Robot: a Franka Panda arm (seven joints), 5 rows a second.
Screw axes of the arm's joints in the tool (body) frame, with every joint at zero. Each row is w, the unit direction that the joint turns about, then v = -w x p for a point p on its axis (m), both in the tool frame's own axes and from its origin. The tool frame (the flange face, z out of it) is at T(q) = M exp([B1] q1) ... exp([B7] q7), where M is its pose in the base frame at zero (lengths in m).
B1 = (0, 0, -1, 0, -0.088, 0)
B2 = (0, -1, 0, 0.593, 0, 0.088)
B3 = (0, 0, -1, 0, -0.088, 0)
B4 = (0, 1, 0, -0.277, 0, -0.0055)
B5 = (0, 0, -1, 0, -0.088, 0)
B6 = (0, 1, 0, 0.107, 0, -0.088)
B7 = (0, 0, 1, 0, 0, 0)
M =
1 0 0 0.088
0 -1 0 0
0 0 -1 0.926
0 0 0 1
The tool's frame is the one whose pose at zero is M.
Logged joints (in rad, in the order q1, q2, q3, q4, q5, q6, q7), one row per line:
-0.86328 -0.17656 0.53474 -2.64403 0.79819 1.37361 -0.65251
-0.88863 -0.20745 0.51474 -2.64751 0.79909 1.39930 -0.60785
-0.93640 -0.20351 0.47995 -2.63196 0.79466 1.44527 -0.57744
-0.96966 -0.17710 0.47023 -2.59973 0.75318 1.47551 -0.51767
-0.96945 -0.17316 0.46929 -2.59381 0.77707 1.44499 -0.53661
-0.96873 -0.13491 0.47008 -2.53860 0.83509 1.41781 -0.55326
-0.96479 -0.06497 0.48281 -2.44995 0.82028 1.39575 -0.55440
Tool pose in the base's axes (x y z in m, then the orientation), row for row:
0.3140 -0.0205 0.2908 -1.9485 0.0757 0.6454
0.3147 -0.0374 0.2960 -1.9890 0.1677 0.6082
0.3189 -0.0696 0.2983 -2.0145 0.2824 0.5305
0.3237 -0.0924 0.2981 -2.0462 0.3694 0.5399
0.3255 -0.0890 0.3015 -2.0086 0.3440 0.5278
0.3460 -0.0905 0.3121 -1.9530 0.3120 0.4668
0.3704 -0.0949 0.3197 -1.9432 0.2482 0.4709
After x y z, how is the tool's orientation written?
As a rotation vector, in radians.
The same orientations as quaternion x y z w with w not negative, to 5 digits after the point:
-0.81180 0.03154 0.26889 0.51739
-0.82364 0.06944 0.25186 0.50335
-0.83175 0.11660 0.21903 0.49660
-0.83741 0.15118 0.22096 0.47651
-0.82887 0.14196 0.21780 0.49536
-0.81695 0.13051 0.19526 0.52673
-0.81540 0.10415 0.19760 0.53407

